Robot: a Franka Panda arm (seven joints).
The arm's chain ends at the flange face. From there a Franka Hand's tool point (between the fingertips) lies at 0.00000 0.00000 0.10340 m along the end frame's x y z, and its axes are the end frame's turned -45 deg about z.
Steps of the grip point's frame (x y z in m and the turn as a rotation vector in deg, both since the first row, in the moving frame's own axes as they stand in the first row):
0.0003, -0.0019, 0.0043, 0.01, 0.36, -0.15
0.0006, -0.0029, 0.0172, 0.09, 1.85, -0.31
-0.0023, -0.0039, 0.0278, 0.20, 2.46, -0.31
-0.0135, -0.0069, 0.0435, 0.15, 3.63, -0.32
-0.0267, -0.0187, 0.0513, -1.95, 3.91, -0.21
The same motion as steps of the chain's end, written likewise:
-0.0016, -0.0011, 0.0043, 0.26, 0.25, -0.15
-0.0039, 0.0000, 0.0173, 1.37, 1.24, -0.31
-0.0073, 0.0023, 0.0279, 1.88, 1.60, -0.31
-0.0188, 0.0095, 0.0437, 2.67, 2.46, -0.32
-0.0396, 0.0082, 0.0516, 1.39, 4.14, -0.21

